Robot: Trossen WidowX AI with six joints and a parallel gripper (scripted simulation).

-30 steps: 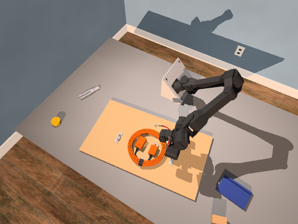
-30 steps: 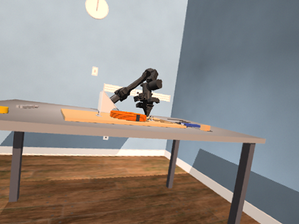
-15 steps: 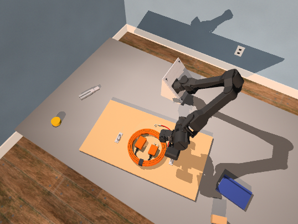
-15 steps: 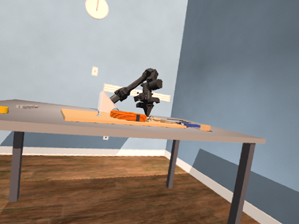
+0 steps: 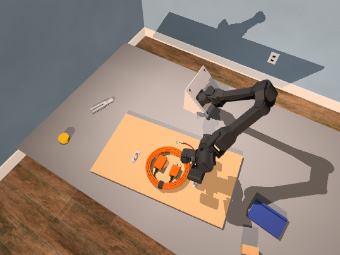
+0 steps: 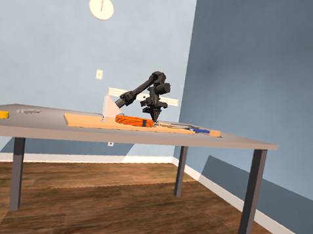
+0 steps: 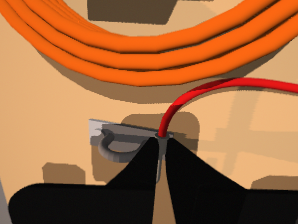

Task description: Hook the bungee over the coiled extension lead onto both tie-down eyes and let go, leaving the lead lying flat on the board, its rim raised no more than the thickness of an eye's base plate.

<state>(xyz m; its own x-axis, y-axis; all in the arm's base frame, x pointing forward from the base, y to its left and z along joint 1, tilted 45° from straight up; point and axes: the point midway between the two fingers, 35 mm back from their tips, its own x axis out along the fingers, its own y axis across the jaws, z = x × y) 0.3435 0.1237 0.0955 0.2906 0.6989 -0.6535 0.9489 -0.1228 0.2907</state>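
Right now the coiled extension lead is 130 mm to the right of my hand, 50 mm ahead of it and 30 mm below it. Round my hand: grey tool 610 mm to the right, 100 mm behind, 50 mm below; wooden board 140 mm to the right, 50 mm below, 20 mm ahead; small wooden block 310 mm to the left, 180 mm ahead, 40 mm below.
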